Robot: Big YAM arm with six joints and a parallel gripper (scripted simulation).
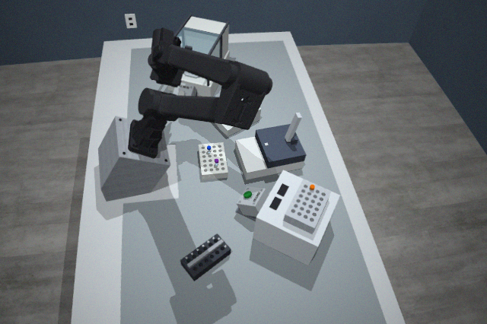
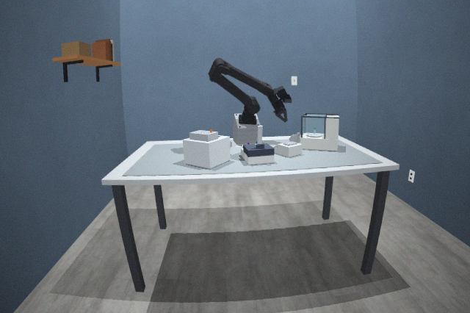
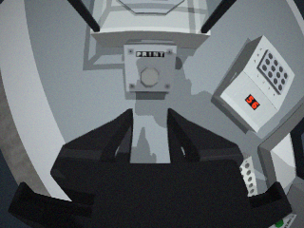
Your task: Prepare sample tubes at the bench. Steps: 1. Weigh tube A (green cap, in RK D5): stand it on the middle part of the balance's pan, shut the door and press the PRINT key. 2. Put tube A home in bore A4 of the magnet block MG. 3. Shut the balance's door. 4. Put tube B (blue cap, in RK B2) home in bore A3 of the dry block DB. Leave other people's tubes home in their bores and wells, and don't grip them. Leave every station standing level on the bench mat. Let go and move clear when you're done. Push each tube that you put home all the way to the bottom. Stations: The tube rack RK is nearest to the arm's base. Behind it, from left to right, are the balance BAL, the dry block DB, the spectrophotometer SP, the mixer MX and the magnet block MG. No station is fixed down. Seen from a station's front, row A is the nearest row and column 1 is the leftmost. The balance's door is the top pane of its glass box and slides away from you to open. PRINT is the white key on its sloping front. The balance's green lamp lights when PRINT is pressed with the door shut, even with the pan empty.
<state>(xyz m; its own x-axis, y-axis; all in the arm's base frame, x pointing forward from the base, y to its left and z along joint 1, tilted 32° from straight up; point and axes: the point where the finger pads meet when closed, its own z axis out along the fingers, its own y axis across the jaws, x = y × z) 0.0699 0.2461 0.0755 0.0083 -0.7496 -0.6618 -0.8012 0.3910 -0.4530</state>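
Right now my hand is 16 cm to the right of the balance door, 6 cm short of it and 4 cm below it. From my hand the other things lie so: white tube rack: 23 cm to the right, 15 cm below, 12 cm ahead; dry block DB: 21 cm ahead, 14 cm below, 2 cm to the right; tube B: 20 cm to the right, 14 cm below, 11 cm ahead.
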